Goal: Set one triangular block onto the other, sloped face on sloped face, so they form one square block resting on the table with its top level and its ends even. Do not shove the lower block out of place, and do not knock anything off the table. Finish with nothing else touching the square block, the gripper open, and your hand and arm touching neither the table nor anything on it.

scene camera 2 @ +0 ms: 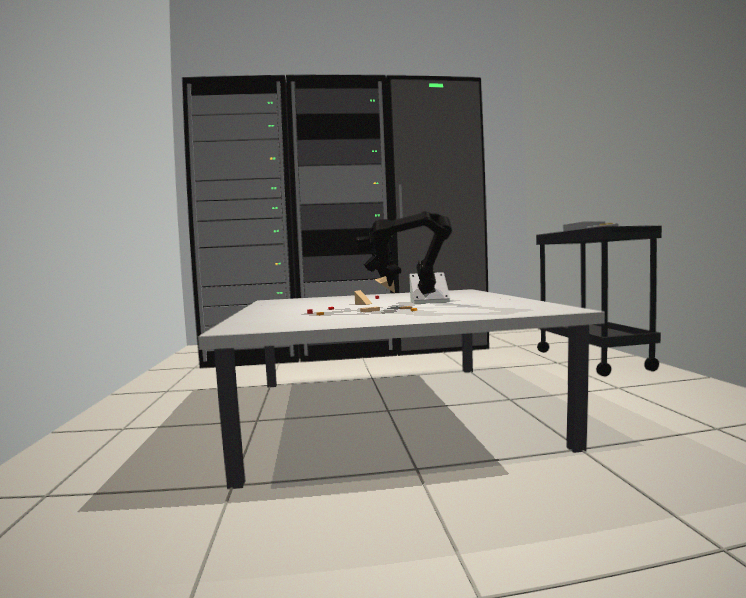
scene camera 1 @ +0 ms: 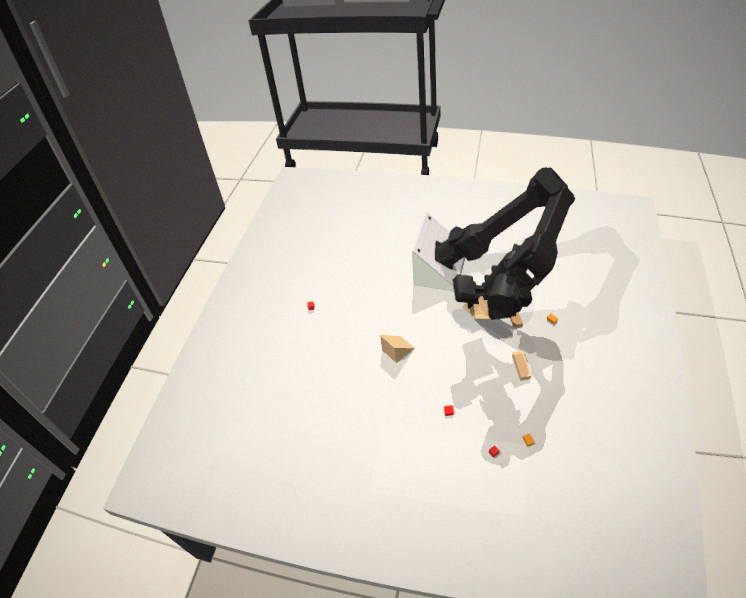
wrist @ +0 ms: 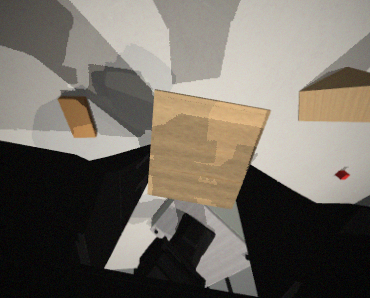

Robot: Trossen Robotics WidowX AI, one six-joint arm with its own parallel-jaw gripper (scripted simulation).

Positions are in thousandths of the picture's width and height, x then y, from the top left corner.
Scene:
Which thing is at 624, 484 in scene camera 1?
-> My gripper.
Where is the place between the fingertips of my gripper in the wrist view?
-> At 531, 525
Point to a triangular block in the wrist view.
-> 545, 502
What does my gripper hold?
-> A triangular block.

